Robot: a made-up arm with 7 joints.
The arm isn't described. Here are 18 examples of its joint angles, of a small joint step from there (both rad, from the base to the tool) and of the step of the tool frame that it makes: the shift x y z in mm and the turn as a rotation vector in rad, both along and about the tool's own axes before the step.
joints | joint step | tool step
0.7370 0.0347 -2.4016 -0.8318 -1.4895 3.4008 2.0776 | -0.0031 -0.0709 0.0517 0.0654 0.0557 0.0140 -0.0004 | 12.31 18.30 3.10 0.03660 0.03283 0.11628
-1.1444 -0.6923 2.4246 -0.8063 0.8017 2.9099 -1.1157 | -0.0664 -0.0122 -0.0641 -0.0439 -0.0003 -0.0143 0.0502 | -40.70 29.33 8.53 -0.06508 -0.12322 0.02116
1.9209 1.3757 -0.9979 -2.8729 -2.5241 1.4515 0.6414 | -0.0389 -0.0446 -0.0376 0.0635 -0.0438 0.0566 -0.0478 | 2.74 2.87 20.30 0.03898 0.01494 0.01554
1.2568 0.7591 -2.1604 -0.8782 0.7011 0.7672 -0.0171 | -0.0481 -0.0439 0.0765 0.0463 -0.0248 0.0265 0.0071 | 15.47 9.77 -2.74 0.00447 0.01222 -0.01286
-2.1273 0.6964 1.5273 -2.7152 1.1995 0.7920 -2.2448 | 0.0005 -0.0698 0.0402 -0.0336 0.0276 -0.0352 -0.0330 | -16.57 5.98 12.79 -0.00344 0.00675 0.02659
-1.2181 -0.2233 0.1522 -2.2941 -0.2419 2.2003 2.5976 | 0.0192 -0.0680 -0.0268 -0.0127 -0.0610 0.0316 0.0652 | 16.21 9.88 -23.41 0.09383 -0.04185 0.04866
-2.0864 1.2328 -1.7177 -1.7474 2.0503 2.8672 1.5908 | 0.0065 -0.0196 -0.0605 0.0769 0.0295 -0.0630 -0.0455 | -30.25 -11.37 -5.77 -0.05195 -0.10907 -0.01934
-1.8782 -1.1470 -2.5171 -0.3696 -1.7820 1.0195 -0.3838 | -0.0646 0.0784 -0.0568 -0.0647 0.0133 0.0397 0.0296 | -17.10 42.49 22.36 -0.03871 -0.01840 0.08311
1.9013 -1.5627 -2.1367 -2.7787 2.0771 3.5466 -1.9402 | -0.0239 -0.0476 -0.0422 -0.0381 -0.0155 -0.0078 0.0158 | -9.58 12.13 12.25 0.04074 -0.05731 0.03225
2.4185 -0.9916 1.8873 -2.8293 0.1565 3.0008 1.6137 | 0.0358 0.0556 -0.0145 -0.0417 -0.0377 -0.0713 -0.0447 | 2.18 14.14 2.11 -0.07487 -0.03629 -0.08264
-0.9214 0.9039 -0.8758 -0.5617 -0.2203 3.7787 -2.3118 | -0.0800 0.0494 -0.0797 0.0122 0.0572 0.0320 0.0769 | 28.94 -38.67 -13.96 0.04381 0.02295 0.00406
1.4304 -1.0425 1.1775 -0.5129 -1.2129 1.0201 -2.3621 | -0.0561 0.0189 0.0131 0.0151 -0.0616 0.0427 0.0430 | 8.11 26.68 3.26 0.03940 -0.07554 0.05312
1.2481 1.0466 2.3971 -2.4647 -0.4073 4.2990 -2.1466 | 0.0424 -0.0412 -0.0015 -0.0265 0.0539 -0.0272 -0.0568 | 14.96 -15.20 10.78 0.09047 0.04221 -0.00414
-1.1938 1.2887 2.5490 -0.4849 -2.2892 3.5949 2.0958 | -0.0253 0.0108 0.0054 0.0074 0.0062 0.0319 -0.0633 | 14.93 -6.94 -8.05 0.03120 0.01312 -0.07857
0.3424 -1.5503 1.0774 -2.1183 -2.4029 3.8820 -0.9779 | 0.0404 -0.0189 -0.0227 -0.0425 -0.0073 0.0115 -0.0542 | 12.30 2.98 -11.45 0.00310 0.00213 -0.04119
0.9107 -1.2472 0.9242 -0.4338 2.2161 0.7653 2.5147 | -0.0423 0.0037 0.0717 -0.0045 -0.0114 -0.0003 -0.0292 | 14.63 -29.12 -0.74 -0.05783 -0.02950 -0.01336
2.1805 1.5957 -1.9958 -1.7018 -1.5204 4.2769 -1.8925 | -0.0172 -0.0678 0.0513 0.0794 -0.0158 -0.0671 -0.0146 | -3.81 -15.17 3.17 0.02424 -0.04139 -0.02971
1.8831 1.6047 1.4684 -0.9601 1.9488 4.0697 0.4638 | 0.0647 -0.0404 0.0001 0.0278 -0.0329 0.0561 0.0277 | -8.74 33.34 -6.49 0.05091 0.02156 -0.04594
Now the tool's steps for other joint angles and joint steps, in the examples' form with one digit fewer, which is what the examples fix.
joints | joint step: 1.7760 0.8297 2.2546 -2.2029 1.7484 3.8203 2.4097 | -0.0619 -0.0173 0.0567 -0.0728 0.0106 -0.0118 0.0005
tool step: 14.2 -7.6 -11.3 0.0202 0.0019 -0.0533
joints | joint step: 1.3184 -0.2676 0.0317 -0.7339 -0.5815 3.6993 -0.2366 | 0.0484 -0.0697 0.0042 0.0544 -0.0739 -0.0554 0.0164
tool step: 45.1 36.2 -1.7 -0.0444 0.0510 -0.0342
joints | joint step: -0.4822 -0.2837 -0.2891 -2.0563 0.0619 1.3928 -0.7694 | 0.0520 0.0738 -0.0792 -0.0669 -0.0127 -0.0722 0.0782
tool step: 15.6 32.9 47.2 0.1407 -0.1575 0.1175
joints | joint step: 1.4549 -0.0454 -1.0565 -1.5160 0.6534 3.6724 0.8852 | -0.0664 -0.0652 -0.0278 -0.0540 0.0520 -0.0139 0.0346
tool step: 59.5 6.4 -0.7 -0.0531 0.1190 0.0818
